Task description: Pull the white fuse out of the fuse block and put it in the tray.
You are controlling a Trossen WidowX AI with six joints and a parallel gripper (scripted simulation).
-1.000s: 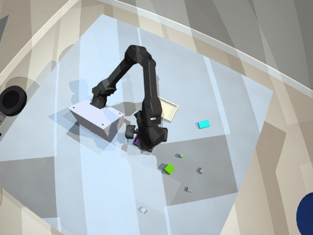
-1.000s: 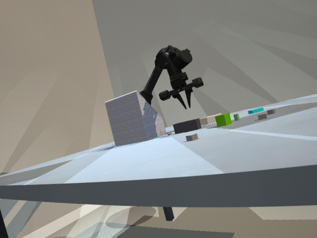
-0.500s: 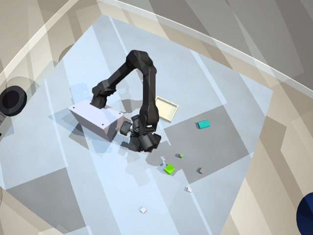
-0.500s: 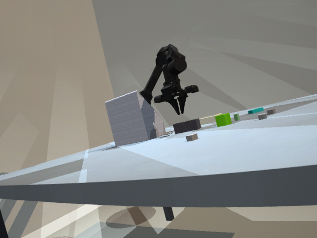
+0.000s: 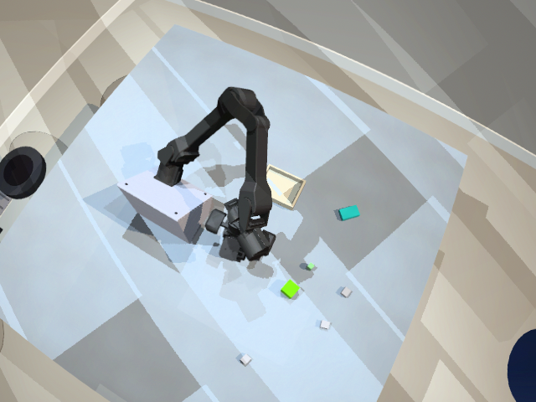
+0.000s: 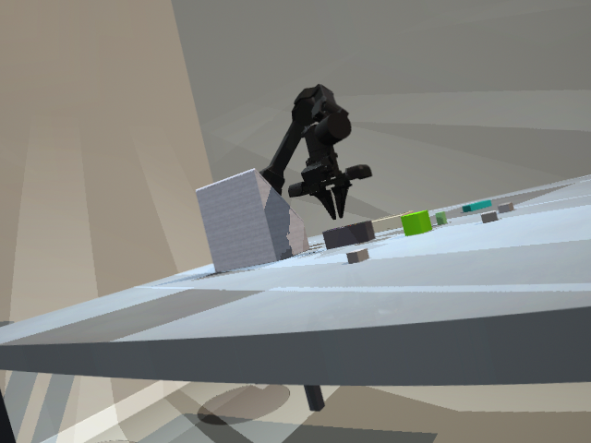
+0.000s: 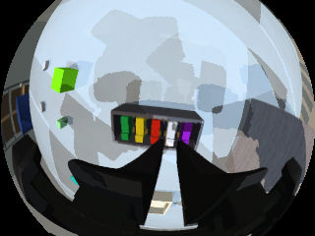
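My gripper tip is 4 cm above the white fuse. From my gripper tip the other things lie so: yellow fuse: 3 cm ahead, 4 cm below; red fuse: 2 cm ahead, 4 cm below; purple fuse: 2 cm behind, 4 cm below.
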